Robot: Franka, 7 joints.
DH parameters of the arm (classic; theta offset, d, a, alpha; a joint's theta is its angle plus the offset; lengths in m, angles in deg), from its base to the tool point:
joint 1: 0 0.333 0 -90
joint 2: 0 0 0 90
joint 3: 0 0.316 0.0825 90
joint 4: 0 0 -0.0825 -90
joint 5: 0 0.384 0 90
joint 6: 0 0 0.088 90
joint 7: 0 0.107 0 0
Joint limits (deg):
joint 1: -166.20..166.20
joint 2: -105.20..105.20
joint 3: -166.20..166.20
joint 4: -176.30..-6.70
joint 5: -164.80..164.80
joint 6: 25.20..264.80
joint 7: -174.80..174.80
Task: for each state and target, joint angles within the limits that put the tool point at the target. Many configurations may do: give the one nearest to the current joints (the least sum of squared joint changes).
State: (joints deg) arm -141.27 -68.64 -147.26 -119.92 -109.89 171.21 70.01
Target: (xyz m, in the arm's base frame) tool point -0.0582 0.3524 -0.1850
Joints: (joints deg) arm -133.31 -90.00 -156.25 -108.44 -108.16 163.54 70.01
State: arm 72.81 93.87 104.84 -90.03 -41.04 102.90 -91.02
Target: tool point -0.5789 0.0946 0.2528
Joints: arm 98.65 100.50 91.27 -106.40 -40.87 100.56 -91.02
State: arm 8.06 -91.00 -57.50 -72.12 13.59 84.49 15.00
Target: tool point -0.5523 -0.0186 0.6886
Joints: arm -24.46 -101.90 -33.23 -72.45 18.80 73.18 15.00
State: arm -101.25 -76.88 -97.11 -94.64 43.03 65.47 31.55
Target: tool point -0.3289 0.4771 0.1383
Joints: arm -111.52 -89.19 -121.76 -87.12 39.99 70.41 31.55
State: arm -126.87 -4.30 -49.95 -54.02 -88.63 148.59 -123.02
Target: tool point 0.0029 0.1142 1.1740
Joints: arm -134.81 -18.58 -36.16 -22.35 -86.74 161.00 -123.02
